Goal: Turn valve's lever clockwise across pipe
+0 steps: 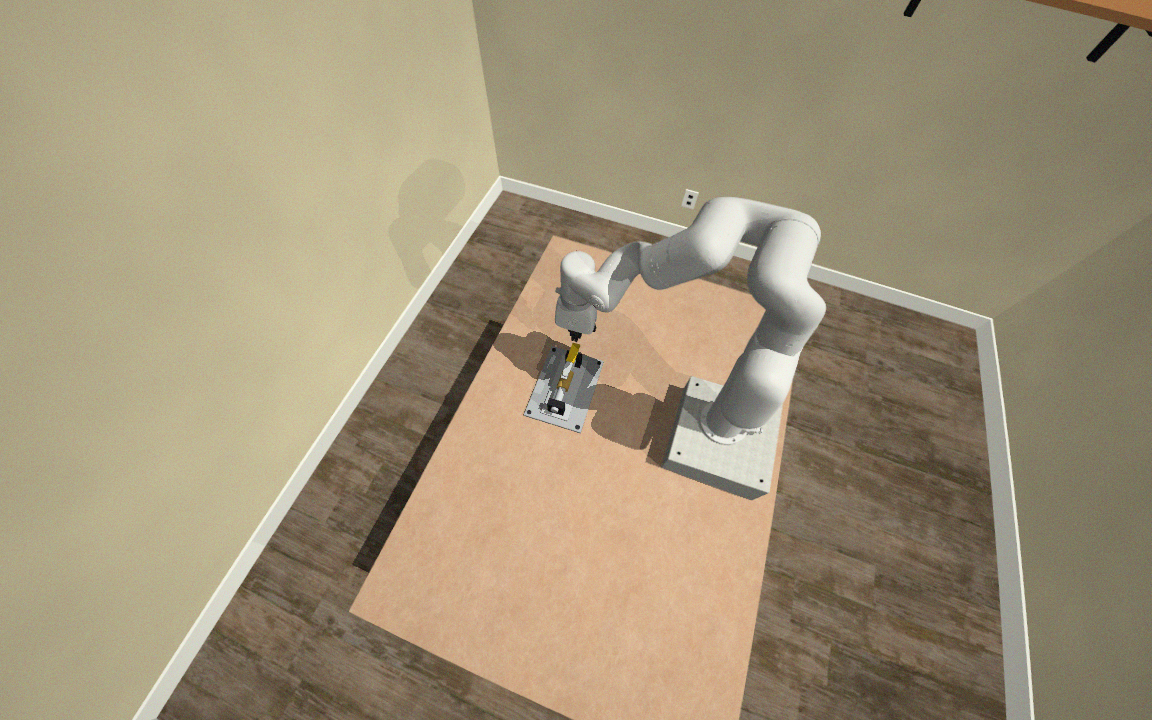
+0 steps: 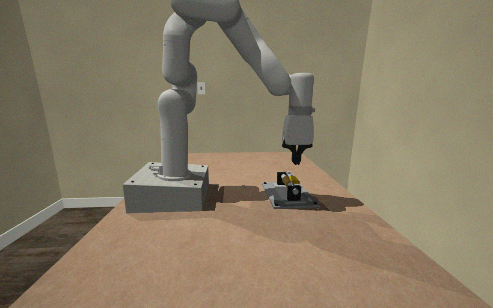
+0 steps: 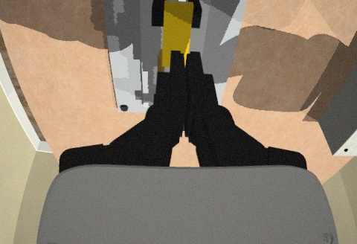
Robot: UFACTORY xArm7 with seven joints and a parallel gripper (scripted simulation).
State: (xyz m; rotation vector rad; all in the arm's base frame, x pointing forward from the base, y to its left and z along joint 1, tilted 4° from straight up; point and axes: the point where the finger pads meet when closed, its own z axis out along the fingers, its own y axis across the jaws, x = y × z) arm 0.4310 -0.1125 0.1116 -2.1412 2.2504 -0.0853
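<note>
Right now my hand is 5 cm to the right of the yellow lever and 8 cm above it. The rest, counted from my hand: grey baseplate: 1 cm ahead, 9 cm to the left, 17 cm below.
</note>
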